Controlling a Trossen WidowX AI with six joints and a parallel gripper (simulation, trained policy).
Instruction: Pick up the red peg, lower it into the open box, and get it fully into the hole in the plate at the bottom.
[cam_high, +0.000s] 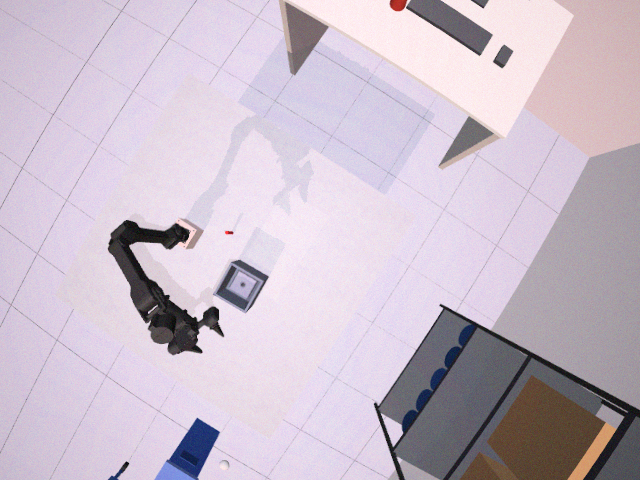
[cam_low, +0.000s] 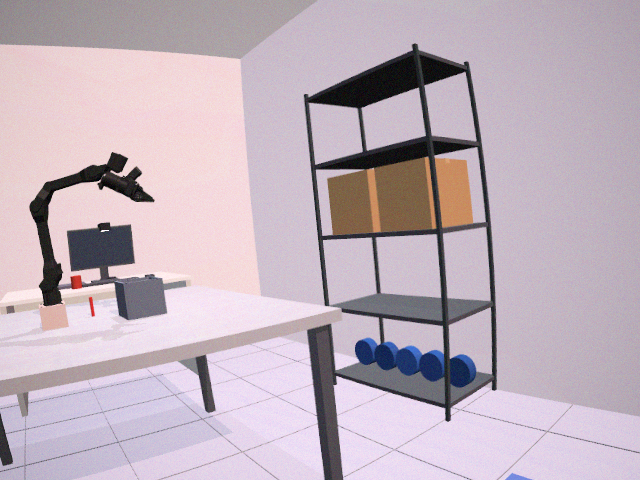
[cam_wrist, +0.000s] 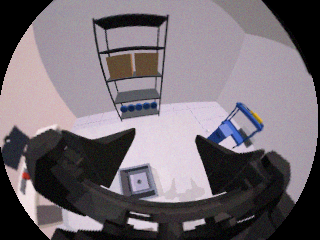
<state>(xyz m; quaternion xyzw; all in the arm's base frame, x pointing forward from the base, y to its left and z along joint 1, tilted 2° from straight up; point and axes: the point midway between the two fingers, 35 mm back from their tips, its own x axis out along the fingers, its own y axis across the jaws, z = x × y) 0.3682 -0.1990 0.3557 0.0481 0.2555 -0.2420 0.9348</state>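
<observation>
My gripper tip is now 390 mm above the red peg, 310 mm to the right of it and 200 mm past it. Also, from my gripper tip: plate: 380 mm below, 120 mm to the left, 50 mm behind.
</observation>
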